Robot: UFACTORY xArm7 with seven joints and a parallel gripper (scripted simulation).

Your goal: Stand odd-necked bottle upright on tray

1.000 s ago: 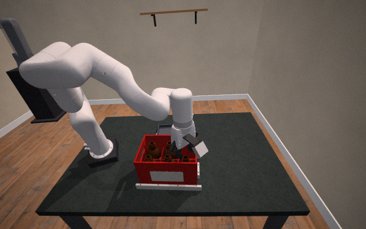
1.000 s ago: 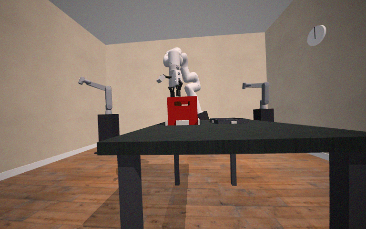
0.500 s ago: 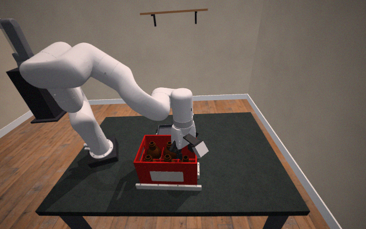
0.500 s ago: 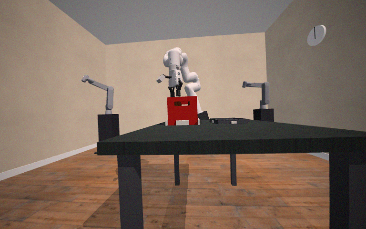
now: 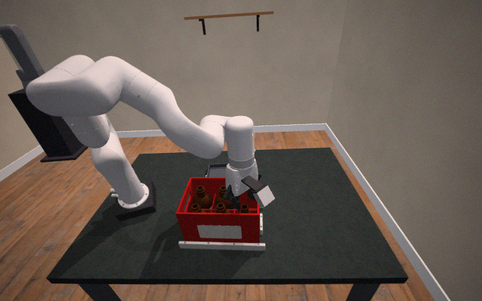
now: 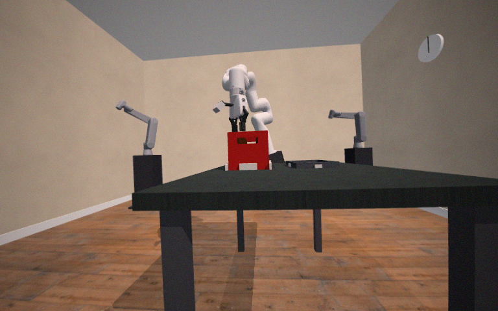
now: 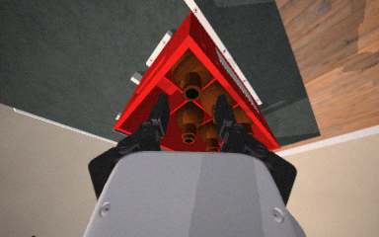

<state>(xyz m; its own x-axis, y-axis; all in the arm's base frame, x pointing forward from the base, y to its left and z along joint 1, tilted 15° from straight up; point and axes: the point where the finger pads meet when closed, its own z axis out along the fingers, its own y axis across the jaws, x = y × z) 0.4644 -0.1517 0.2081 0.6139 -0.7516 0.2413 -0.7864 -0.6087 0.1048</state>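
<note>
The crate lies 80 mm behind my hand, 60 mm to the left of it and 110 mm below it. Round my hand: tray: 50 mm behind, 350 mm to the left, 190 mm below.
</note>
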